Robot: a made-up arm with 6 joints. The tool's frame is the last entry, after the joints.
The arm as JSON. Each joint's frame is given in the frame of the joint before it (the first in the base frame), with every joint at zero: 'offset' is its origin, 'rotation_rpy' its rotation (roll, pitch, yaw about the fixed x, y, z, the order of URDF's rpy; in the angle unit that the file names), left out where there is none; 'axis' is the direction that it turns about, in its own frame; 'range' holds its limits. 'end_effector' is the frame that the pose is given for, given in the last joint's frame.
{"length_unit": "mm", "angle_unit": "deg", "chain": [
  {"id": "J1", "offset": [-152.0, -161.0, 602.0], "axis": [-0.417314, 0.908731, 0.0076], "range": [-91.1, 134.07]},
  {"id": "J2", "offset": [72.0, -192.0, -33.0], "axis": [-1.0, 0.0, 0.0], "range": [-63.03, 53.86]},
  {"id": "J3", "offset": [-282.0, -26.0, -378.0], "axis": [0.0, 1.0, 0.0], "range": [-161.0, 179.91]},
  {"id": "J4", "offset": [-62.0, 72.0, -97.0], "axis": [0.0, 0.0, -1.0], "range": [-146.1, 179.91]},
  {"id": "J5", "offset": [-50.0, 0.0, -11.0], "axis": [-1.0, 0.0, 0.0], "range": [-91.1, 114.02]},
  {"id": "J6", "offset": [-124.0, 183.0, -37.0], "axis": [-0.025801, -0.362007, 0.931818], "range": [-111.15, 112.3]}
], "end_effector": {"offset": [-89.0, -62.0, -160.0], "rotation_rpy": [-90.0, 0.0, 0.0]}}
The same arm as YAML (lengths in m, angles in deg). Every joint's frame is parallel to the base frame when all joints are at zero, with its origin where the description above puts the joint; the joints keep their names.
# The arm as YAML. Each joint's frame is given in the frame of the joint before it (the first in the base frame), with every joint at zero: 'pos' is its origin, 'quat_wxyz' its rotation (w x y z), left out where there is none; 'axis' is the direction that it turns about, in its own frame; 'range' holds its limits. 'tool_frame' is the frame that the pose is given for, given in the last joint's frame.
length_unit: m
angle_unit: deg
joints:
  - joint: J1
    pos: [-0.152, -0.161, 0.602]
    axis: [-0.417314, 0.908731, 0.0076]
    range: [-91.1, 134.07]
  - joint: J2
    pos: [0.072, -0.192, -0.033]
    axis: [-1.0, 0.0, 0.0]
    range: [-63.03, 53.86]
  - joint: J3
    pos: [-0.282, -0.026, -0.378]
    axis: [0.0, 1.0, 0.0]
    range: [-161.0, 179.91]
  - joint: J4
    pos: [-0.062, 0.072, -0.097]
    axis: [0.0, 0.0, -1.0]
    range: [-146.1, 179.91]
  - joint: J5
    pos: [-0.05, 0.0, -0.011]
    axis: [-1.0, 0.0, 0.0]
    range: [-91.1, 114.02]
  - joint: J6
    pos: [-0.124, 0.183, -0.037]
    axis: [-0.025801, -0.362007, 0.931818]
    range: [-111.15, 112.3]
tool_frame:
  pos: [-0.089, -0.062, -0.16]
  quat_wxyz: [0.707107, -0.707107, 0.0, 0.0]

